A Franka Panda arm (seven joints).
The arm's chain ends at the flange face. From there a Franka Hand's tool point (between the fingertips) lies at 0.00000 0.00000 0.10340 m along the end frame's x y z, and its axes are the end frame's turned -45 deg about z.
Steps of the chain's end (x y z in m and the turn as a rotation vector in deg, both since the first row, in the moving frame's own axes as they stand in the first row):
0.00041 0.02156 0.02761 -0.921 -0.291 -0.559
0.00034 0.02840 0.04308 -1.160 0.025 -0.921
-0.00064 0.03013 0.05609 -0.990 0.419 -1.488
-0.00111 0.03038 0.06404 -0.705 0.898 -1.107
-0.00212 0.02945 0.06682 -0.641 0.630 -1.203
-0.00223 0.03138 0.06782 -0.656 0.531 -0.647
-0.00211 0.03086 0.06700 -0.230 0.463 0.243
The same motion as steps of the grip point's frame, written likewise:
-0.01650 0.01635 0.02760 -0.445 -0.857 -0.559
-0.02128 0.02185 0.04306 -0.838 -0.803 -0.921
-0.02246 0.02266 0.05607 -0.996 -0.404 -1.488
-0.02200 0.02274 0.06402 -1.133 0.136 -1.107
-0.02232 0.02095 0.06681 -0.899 -0.008 -1.203
-0.02392 0.02213 0.06781 -0.839 -0.088 -0.647
-0.02302 0.02121 0.06700 -0.490 0.165 0.243

